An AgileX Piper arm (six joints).
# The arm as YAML. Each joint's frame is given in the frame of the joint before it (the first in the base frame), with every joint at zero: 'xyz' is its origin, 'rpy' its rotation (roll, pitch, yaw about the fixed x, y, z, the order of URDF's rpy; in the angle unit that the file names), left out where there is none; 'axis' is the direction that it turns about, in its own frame. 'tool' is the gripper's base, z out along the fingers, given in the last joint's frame.
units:
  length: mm
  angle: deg
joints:
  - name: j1
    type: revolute
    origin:
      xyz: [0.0, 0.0, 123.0]
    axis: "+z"
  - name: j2
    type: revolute
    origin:
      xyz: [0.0, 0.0, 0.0]
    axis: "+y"
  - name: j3
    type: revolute
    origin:
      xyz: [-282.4, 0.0, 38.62]
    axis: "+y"
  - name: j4
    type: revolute
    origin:
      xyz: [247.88, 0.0, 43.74]
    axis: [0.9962, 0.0, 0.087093]
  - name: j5
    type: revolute
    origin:
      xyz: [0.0, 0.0, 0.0]
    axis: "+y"
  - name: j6
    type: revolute
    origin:
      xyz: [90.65, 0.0, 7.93]
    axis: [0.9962, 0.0, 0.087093]
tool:
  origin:
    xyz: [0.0, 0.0, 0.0]
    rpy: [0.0, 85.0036, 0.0]
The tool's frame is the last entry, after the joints.
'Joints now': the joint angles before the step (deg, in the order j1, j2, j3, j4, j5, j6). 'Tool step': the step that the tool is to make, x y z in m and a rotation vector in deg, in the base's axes. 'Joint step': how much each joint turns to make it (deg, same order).
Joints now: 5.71 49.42 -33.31 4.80 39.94 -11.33
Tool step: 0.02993 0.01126 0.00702 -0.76 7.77 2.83
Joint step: 2.35 9.68 -7.75 0.09 5.89 -0.02
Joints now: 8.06 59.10 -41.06 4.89 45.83 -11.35
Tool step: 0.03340 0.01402 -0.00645 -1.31 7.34 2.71
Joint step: 2.38 10.35 -6.46 -0.20 3.58 0.00
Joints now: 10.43 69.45 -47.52 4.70 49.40 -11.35
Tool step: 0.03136 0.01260 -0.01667 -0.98 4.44 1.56
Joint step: 1.55 9.21 -4.39 -0.10 -0.28 0.00
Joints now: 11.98 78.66 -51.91 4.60 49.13 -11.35
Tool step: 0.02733 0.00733 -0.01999 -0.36 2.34 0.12
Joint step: 0.28 7.69 -3.20 0.27 -2.13 -0.12
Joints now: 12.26 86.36 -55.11 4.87 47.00 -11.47
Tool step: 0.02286 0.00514 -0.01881 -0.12 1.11 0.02
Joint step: 0.00 6.33 -2.78 0.38 -2.42 -0.41
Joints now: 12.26 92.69 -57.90 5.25 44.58 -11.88
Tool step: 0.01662 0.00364 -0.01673 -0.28 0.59 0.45
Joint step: 0.01 4.84 -2.03 0.17 -2.14 -0.72
